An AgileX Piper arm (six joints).
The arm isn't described. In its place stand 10 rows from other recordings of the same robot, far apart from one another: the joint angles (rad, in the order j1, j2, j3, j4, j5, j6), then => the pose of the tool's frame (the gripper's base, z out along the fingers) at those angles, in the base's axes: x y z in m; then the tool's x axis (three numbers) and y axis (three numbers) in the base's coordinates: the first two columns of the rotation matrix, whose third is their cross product.
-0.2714 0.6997 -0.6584 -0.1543 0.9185 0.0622 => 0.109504 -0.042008 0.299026 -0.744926 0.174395 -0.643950 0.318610 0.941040 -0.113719
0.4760 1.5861 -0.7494 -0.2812 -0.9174 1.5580 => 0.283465 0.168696 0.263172 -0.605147 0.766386 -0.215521 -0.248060 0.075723 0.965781
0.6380 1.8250 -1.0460 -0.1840 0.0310 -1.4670 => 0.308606 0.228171 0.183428 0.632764 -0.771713 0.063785 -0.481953 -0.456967 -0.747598
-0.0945 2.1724 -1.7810 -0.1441 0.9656 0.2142 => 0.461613 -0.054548 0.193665 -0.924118 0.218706 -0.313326 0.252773 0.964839 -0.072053
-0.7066 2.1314 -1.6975 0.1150 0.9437 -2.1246 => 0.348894 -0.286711 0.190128 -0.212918 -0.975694 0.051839 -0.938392 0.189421 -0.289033
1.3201 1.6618 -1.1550 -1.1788 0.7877 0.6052 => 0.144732 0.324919 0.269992 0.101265 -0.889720 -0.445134 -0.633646 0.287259 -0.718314
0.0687 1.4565 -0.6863 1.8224 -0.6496 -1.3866 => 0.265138 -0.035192 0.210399 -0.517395 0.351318 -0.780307 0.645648 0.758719 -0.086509
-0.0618 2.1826 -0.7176 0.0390 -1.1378 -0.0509 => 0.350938 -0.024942 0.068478 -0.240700 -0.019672 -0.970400 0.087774 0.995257 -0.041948
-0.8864 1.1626 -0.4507 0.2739 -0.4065 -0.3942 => 0.136382 -0.182538 0.247922 -0.261832 0.098870 -0.960036 0.807284 0.567572 -0.161720
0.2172 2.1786 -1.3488 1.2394 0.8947 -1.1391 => 0.394596 0.155815 0.123891 -0.847817 -0.236188 -0.474786 -0.515673 0.575963 0.634309
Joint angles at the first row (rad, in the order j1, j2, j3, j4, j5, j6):
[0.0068 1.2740 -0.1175 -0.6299 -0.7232 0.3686]
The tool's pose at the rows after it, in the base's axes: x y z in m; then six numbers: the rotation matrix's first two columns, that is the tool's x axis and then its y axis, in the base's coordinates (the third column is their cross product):
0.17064 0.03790 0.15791 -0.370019 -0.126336 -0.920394 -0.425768 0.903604 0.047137
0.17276 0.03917 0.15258 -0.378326 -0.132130 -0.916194 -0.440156 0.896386 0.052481
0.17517 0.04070 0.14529 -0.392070 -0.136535 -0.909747 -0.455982 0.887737 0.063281
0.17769 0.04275 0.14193 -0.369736 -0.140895 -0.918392 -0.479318 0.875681 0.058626
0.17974 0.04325 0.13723 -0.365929 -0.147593 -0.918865 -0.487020 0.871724 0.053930
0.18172 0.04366 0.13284 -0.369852 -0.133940 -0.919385 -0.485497 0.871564 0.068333
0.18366 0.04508 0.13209 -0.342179 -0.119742 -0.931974 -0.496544 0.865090 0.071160
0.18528 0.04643 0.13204 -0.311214 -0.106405 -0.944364 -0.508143 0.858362 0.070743
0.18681 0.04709 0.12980 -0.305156 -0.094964 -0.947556 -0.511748 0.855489 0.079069
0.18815 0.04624 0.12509 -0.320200 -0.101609 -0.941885 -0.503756 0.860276 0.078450
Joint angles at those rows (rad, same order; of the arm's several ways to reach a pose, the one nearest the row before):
[0.0068 1.2930 -0.1174 -0.6298 -0.7551 0.3522]
[0.0067 1.3394 -0.1175 -0.6299 -0.7880 0.3318]
[0.0068 1.4001 -0.1175 -0.6299 -0.8288 0.3086]
[0.0068 1.4491 -0.1175 -0.6259 -0.8933 0.2693]
[0.0068 1.4936 -0.1174 -0.6134 -0.9312 0.2335]
[0.0068 1.5369 -0.1174 -0.6002 -0.9712 0.2194]
[0.0068 1.5700 -0.1175 -0.5950 -1.0340 0.1988]
[0.0068 1.5984 -0.1175 -0.5926 -1.0948 0.1788]
[0.0067 1.6285 -0.1192 -0.5902 -1.1310 0.1701]
[0.0067 1.6571 -0.1211 -0.5766 -1.1348 0.1534]

